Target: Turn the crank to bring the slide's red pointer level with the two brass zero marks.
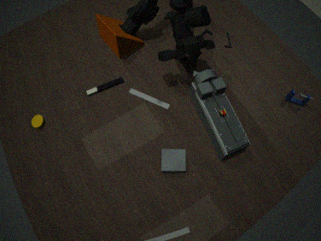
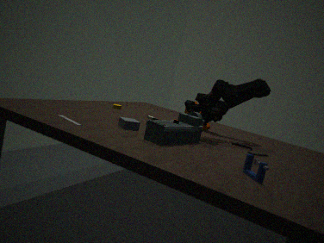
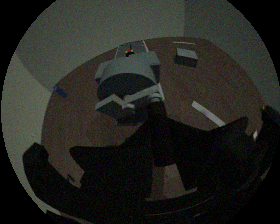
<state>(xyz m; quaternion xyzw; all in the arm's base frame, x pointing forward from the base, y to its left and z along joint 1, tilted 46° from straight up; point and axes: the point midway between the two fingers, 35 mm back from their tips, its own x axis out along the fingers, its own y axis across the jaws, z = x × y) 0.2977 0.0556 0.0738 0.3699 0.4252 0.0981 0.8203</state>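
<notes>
Right now the red pointer is 17 cm ahead of my gripper tip and 1 cm above it. Round my gripper tip: grey block (20 cm to the right, 20 cm ahead, 6 cm below); then yellow disc (55 cm to the right, 14 cm behind, 6 cm below); then black-and-white marker (28 cm to the right, 15 cm behind, 7 cm below).
</notes>
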